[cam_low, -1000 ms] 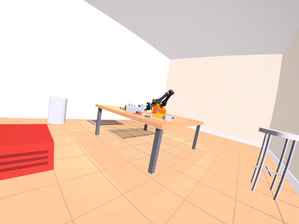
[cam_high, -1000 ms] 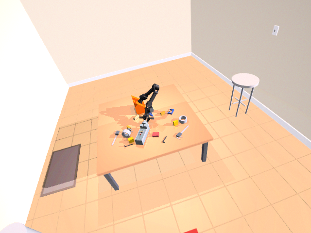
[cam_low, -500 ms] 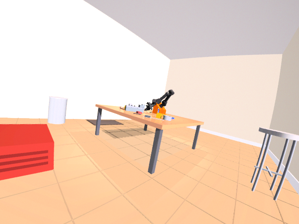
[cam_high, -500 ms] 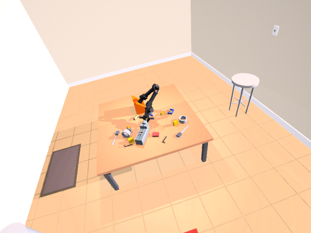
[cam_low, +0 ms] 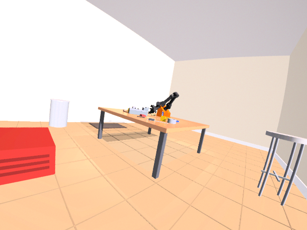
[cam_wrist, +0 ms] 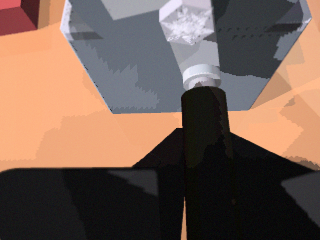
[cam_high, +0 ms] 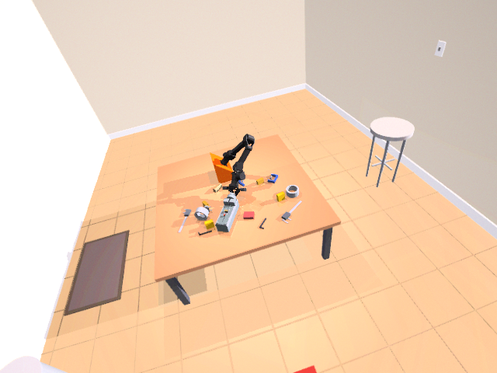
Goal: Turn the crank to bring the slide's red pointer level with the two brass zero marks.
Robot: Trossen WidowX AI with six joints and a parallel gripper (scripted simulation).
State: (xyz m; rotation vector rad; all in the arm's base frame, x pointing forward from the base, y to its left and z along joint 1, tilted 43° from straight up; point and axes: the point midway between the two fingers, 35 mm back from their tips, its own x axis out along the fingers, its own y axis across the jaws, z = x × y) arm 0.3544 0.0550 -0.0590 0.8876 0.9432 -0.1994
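My gripper tip is 20 mm past the dark crank handle, 10 mm to the right of it and 30 mm below it. The rest, counted from my gripper tip: red pointer (180 mm ahead, 100 mm to the right, 50 mm above); red block (180 mm ahead, 70 mm to the left, 20 mm below).
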